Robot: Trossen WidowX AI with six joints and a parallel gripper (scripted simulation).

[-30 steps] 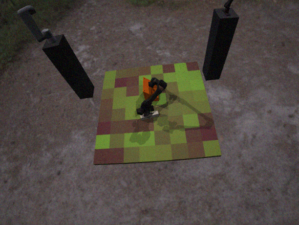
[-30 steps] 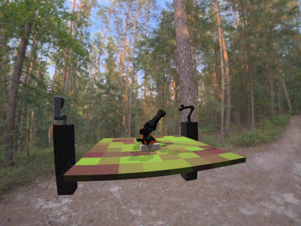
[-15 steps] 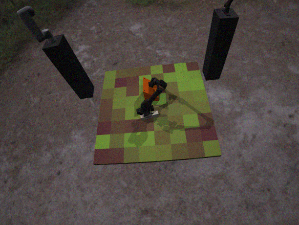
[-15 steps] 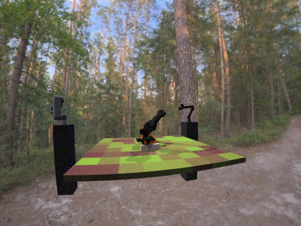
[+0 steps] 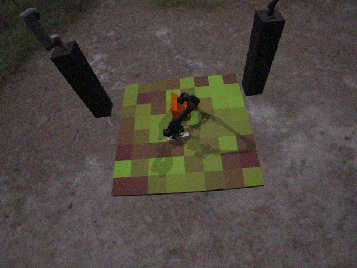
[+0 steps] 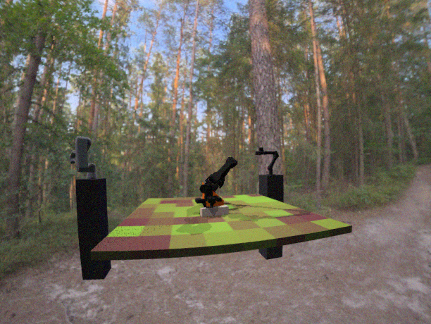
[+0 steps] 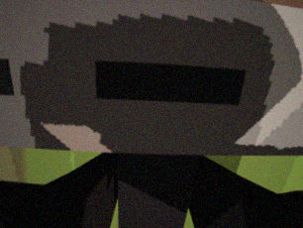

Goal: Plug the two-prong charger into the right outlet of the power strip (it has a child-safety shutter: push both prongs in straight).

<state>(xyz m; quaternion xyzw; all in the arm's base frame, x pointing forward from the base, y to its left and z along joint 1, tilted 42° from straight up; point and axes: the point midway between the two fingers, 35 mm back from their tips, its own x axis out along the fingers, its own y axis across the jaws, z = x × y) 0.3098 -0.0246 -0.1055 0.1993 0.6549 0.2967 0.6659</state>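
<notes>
My gripper tip is now 20 mm short of the dark two-prong charger and 10 mm below it.
</notes>
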